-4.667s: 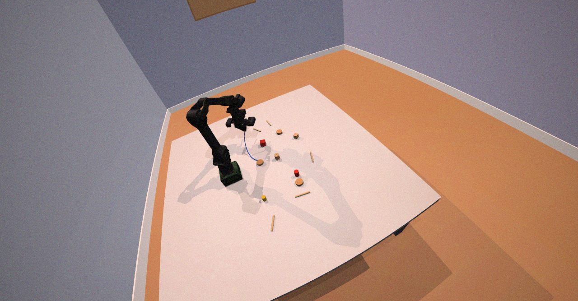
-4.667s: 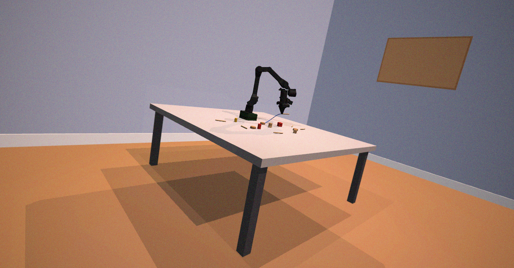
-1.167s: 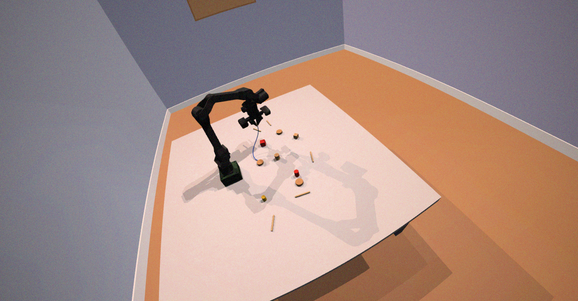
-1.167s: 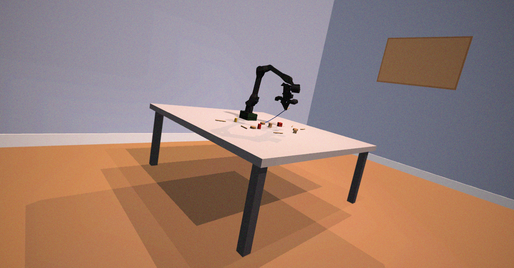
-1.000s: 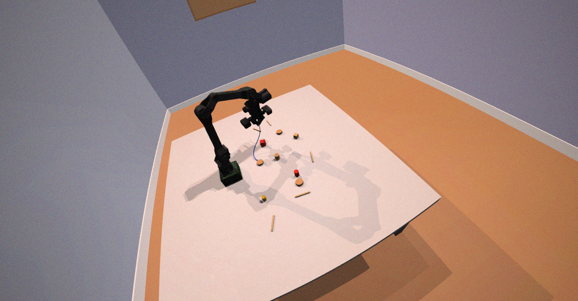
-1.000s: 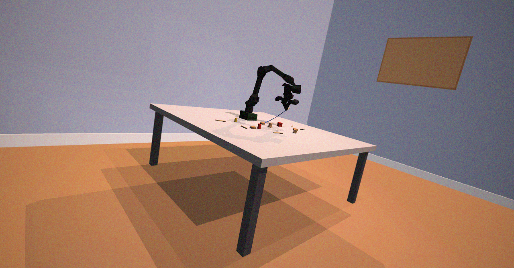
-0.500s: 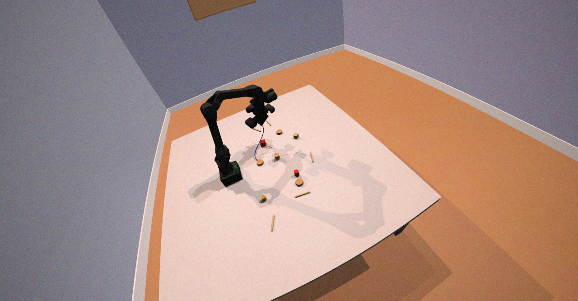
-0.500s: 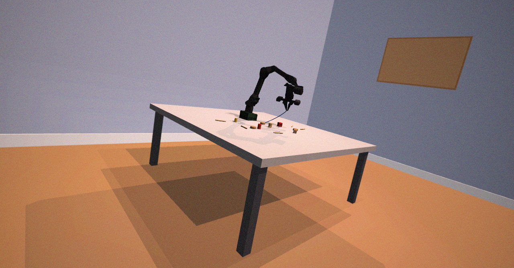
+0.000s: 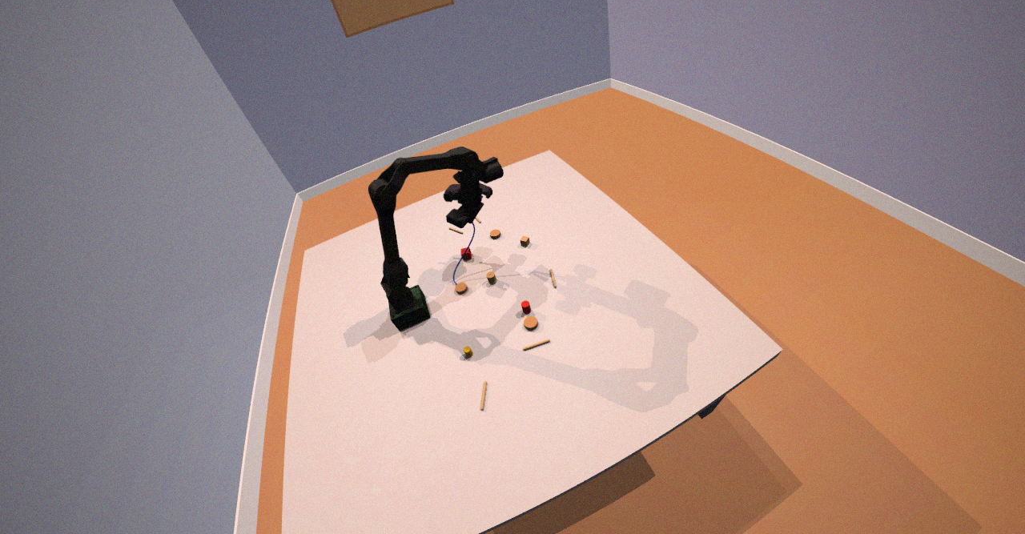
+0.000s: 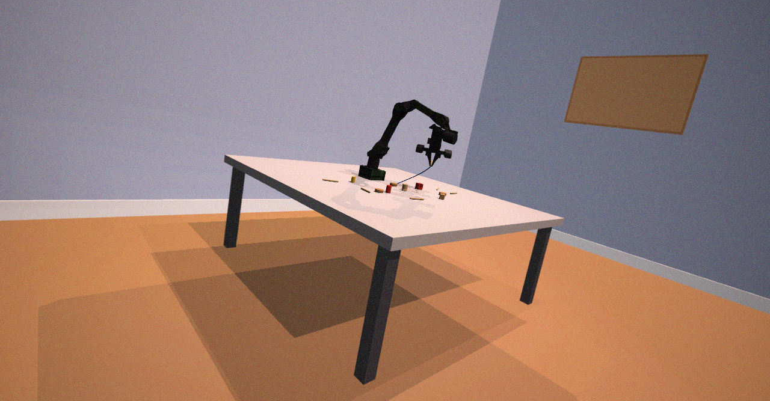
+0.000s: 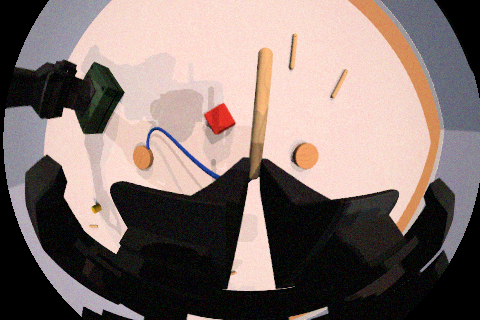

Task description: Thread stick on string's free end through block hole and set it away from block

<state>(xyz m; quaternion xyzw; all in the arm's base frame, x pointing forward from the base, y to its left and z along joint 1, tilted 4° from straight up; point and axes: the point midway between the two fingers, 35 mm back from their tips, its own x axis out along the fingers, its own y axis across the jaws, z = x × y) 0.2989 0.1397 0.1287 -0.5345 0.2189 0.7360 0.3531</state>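
The small wooden block is 16 cm ahead of my gripper tip, 5 cm to the right of it and 13 cm below it. From my gripper tip the other things lie so: wooden cylinder: 1 cm behind, 16 cm to the right, 12 cm below; then thin wooden stick: 1 cm behind, 1 cm to the left, 1 cm above; then red block: 5 cm behind, 12 cm below.
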